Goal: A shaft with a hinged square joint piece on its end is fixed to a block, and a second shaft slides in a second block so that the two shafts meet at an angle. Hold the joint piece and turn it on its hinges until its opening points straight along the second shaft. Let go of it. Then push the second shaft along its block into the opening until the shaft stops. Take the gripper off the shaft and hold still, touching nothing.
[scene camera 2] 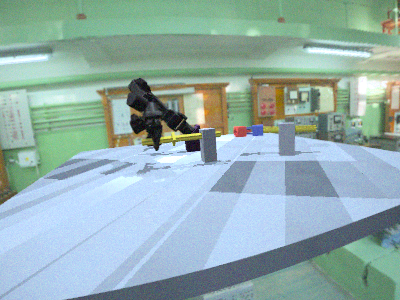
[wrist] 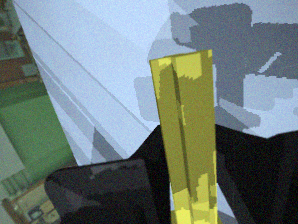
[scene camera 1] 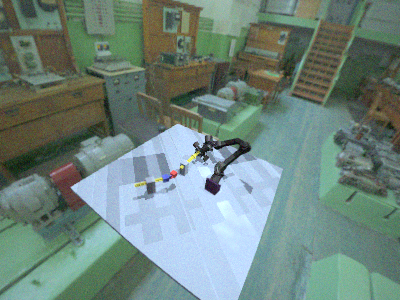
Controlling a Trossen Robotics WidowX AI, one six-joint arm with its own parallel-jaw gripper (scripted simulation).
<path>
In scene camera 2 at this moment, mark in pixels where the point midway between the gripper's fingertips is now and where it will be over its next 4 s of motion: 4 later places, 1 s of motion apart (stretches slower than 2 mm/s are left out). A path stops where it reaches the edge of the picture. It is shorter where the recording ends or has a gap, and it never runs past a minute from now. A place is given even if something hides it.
My gripper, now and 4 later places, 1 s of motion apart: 156,148; 163,149; 174,148; 179,147; 184,147
</path>
